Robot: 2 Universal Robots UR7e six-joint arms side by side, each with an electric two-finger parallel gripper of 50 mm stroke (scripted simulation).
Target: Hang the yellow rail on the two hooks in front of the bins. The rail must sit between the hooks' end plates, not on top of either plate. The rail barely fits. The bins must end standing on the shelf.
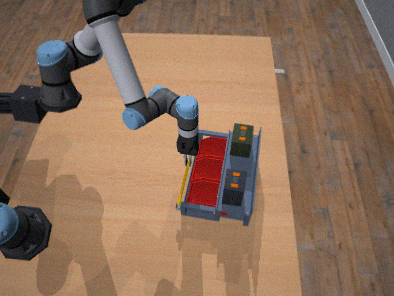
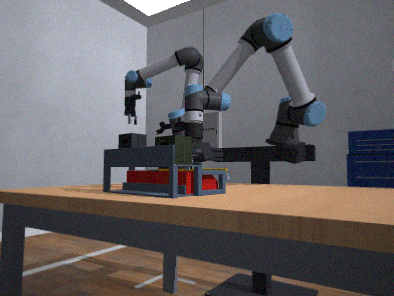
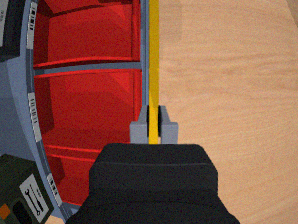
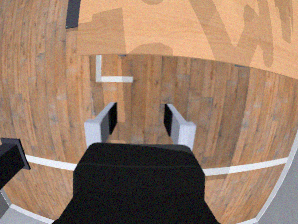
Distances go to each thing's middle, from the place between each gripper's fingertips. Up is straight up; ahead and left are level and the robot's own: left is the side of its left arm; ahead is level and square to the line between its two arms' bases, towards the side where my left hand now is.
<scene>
Right now the grey-blue shelf [image 2: 152, 156] is 130 mm ahead of my left hand, 30 mm to the right of it and 30 mm below it.
Now: the grey-blue shelf 750 mm to the left of my right hand, 690 mm ahead of it and 350 mm below it.
</scene>
